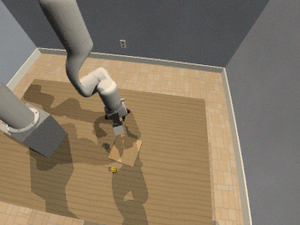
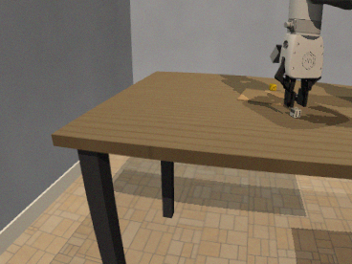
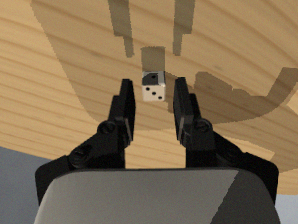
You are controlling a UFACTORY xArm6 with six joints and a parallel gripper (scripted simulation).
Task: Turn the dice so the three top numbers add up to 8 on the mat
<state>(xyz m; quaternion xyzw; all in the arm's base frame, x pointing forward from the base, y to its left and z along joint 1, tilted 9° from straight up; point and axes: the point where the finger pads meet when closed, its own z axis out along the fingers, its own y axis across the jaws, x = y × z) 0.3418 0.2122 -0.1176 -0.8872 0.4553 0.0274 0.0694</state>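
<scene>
Right now my hand is 40 mm above the white die and 10 mm to the right of it. Also, from my hand: black die (150 mm to the right, 40 mm below, 20 mm behind); tan mat (140 mm to the right, 80 mm ahead, 40 mm below); yellow die (250 mm to the right, 70 mm ahead, 40 mm below).
</scene>
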